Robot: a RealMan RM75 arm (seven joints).
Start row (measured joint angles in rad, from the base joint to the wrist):
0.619, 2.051, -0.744, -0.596, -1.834, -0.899, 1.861
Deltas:
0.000, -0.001, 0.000, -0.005, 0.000, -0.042, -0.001
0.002, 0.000, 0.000, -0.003, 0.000, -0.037, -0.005
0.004, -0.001, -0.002, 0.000, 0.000, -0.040, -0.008
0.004, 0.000, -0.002, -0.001, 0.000, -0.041, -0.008
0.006, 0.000, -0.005, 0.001, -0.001, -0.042, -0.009
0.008, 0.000, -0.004, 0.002, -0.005, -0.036, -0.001
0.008, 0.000, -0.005, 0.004, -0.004, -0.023, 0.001
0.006, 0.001, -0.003, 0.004, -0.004, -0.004, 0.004
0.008, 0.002, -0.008, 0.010, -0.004, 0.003, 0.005
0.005, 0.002, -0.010, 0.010, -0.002, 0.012, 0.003
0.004, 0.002, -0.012, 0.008, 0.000, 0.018, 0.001
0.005, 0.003, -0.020, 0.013, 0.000, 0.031, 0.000
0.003, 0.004, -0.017, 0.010, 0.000, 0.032, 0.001
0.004, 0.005, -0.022, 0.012, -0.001, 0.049, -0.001
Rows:
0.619, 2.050, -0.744, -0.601, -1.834, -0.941, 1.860
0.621, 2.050, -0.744, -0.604, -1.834, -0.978, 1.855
0.625, 2.049, -0.746, -0.604, -1.834, -1.018, 1.847
0.629, 2.049, -0.748, -0.605, -1.834, -1.059, 1.839
0.635, 2.049, -0.753, -0.604, -1.835, -1.101, 1.830
0.643, 2.049, -0.757, -0.602, -1.840, -1.137, 1.829
0.651, 2.049, -0.762, -0.598, -1.844, -1.160, 1.830
0.657, 2.050, -0.765, -0.594, -1.848, -1.164, 1.834
0.665, 2.052, -0.773, -0.584, -1.852, -1.161, 1.839
0.670, 2.054, -0.783, -0.574, -1.854, -1.149, 1.842
0.674, 2.056, -0.795, -0.566, -1.854, -1.131, 1.843
0.679, 2.059, -0.815, -0.553, -1.854, -1.100, 1.843
0.682, 2.063, -0.832, -0.543, -1.854, -1.068, 1.844
0.686, 2.068, -0.854, -0.531, -1.855, -1.019, 1.843

